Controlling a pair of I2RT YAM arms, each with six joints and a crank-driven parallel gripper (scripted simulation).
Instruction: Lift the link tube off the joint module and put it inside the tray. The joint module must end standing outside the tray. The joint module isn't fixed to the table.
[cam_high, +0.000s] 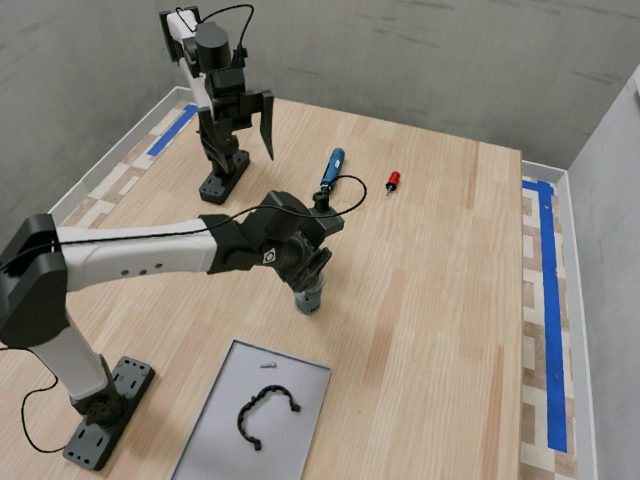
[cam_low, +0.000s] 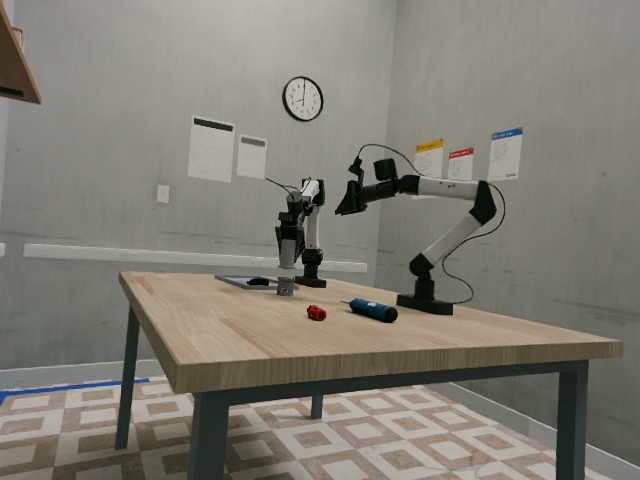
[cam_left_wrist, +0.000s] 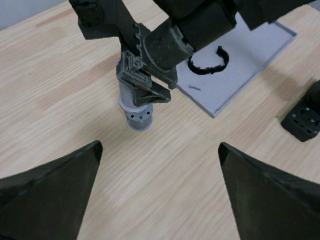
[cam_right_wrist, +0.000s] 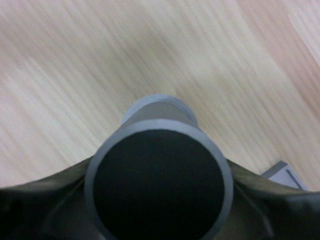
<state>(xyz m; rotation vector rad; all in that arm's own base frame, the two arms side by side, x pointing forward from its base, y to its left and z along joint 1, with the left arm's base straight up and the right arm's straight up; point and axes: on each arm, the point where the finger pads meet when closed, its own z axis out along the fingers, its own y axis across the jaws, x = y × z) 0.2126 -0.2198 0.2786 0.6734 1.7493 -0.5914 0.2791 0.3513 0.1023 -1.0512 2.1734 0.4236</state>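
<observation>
Now: the grey joint module 9 cm below my right hand. The rest, counted from my right hand: shallow grey tray: 5 cm behind, 34 cm to the right, 12 cm below; then grey link tube: 1 cm to the left, 2 cm above; then small screw: 5 cm behind, 16 cm to the right, 12 cm below.
</observation>
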